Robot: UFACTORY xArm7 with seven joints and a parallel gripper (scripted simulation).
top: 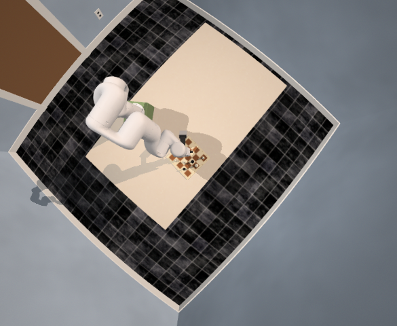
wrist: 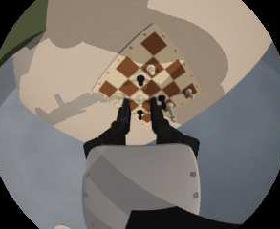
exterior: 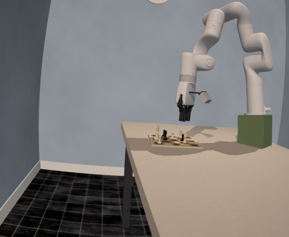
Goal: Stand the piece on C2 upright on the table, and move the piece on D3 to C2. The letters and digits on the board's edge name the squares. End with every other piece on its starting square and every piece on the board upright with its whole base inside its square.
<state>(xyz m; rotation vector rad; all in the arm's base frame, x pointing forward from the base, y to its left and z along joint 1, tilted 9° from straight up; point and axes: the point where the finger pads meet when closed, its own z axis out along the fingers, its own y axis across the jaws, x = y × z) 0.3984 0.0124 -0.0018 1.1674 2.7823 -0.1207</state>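
Now: hand 110 mm above the chessboard and 40 mm short of it.
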